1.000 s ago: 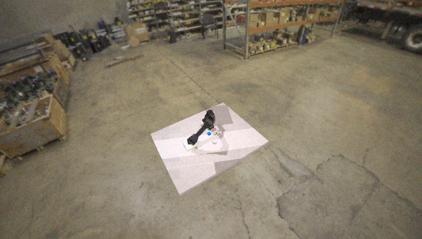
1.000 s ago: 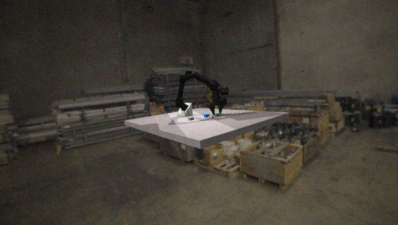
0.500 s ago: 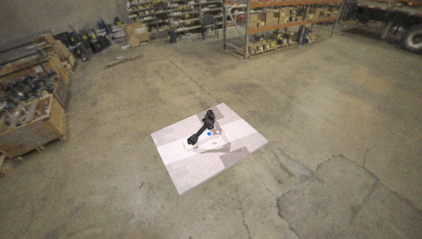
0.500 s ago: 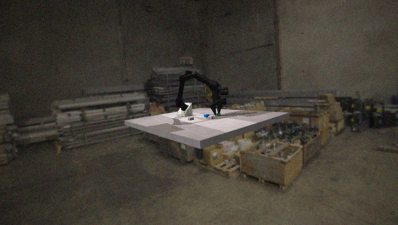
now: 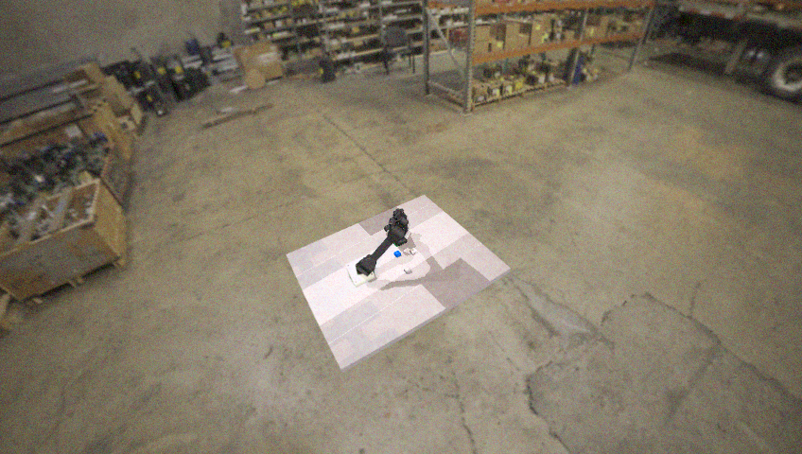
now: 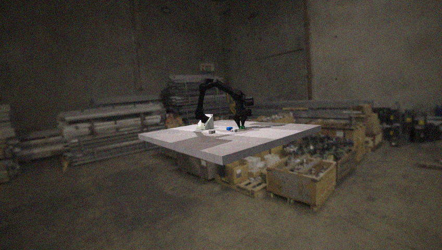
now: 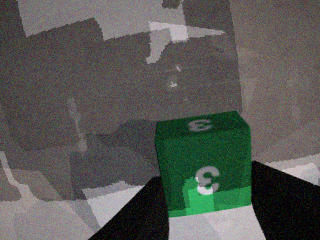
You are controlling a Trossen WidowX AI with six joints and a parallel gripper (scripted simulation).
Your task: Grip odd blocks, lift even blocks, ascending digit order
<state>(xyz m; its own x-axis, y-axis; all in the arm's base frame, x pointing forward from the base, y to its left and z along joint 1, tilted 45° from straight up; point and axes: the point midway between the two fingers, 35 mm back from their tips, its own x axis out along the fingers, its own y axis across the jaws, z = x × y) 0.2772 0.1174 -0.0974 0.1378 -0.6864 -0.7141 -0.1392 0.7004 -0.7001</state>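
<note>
My gripper tip is 10 mm short of the green block. From my gripper tip the other things lie so: dark grey block (20 mm behind, 230 mm to the right); blue block (30 mm behind, 90 mm to the right).
</note>
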